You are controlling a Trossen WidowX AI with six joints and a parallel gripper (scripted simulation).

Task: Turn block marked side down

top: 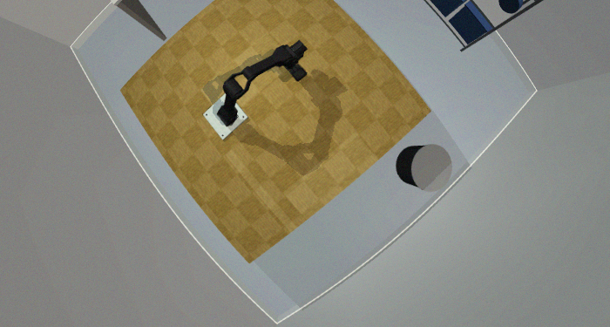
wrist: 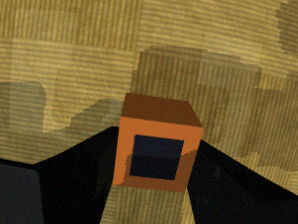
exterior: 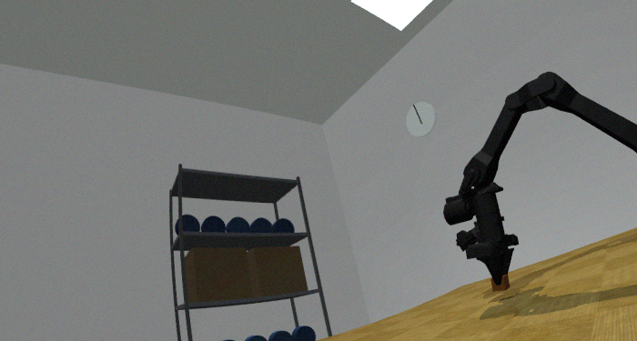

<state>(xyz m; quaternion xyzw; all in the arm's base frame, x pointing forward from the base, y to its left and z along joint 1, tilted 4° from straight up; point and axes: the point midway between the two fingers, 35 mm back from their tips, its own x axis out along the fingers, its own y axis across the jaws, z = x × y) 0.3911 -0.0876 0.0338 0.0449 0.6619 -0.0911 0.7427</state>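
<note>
Now: the orange block 10 mm above my gripper tip.
</note>
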